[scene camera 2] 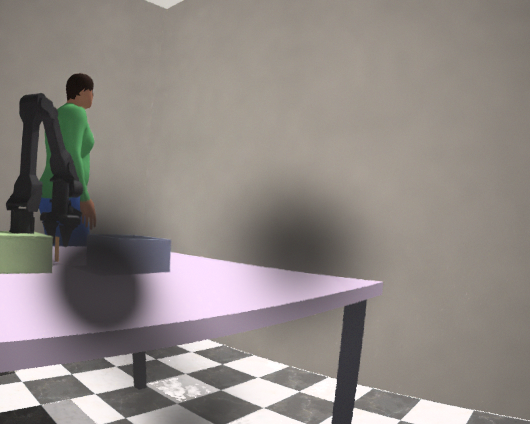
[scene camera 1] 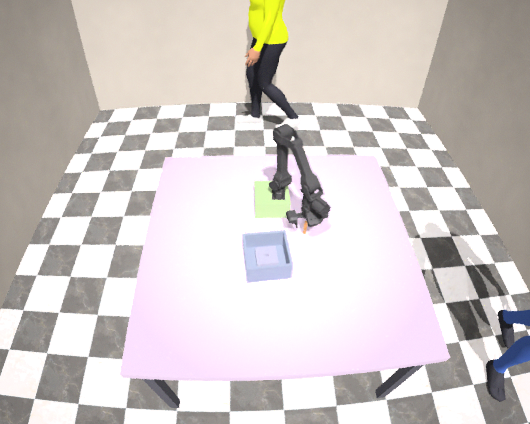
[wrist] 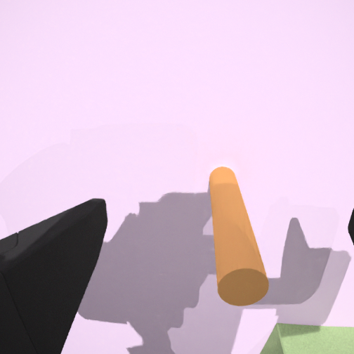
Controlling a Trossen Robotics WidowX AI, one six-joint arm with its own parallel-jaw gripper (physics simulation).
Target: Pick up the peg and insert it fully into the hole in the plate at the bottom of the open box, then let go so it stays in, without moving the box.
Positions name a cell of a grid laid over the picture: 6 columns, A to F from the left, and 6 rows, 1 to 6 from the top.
A blue-grey box shows in scene camera 2 (B4) and in scene camera 1 (D4); in the wrist view it is out of frame.
